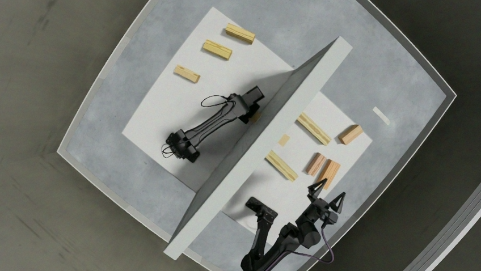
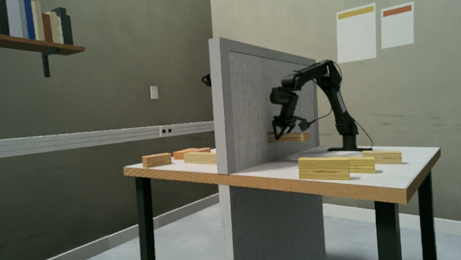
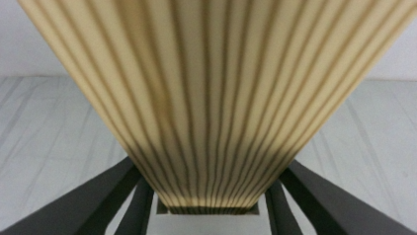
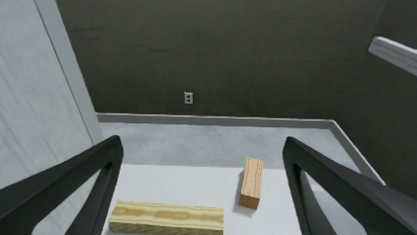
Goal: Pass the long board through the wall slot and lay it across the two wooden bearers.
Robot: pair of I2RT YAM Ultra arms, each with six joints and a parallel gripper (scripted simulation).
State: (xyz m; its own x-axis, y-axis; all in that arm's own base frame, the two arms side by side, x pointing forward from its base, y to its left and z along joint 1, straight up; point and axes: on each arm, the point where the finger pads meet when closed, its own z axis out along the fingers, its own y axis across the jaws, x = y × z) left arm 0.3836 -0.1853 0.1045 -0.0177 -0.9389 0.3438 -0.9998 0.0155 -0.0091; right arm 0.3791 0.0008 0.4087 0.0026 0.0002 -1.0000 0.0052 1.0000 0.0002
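My left gripper is now 50 mm to the left of the long board. From my left hand the other things lie so: offcut: 510 mm to the right, 270 mm ahead, 80 mm below; wooden bearer: 300 mm to the right, 160 mm ahead, 80 mm below.
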